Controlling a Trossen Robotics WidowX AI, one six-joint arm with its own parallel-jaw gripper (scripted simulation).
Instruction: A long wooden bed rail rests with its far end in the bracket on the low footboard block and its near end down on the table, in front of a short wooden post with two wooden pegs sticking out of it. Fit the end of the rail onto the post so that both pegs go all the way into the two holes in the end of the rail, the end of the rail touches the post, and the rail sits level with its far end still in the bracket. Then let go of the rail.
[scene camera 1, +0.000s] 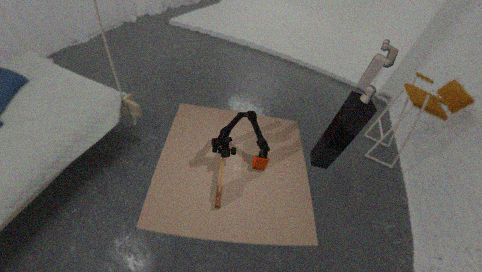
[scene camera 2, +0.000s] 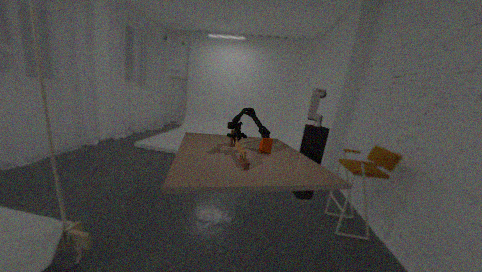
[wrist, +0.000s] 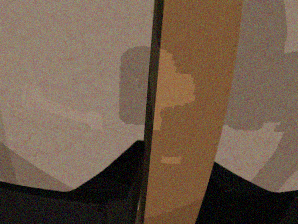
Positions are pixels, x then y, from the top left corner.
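Scene:
A wooden bed rail (wrist: 192, 57) is 4 cm from the lens. My own gripper (wrist: 159, 148) is there as well, and it is 10 cm from the lens.

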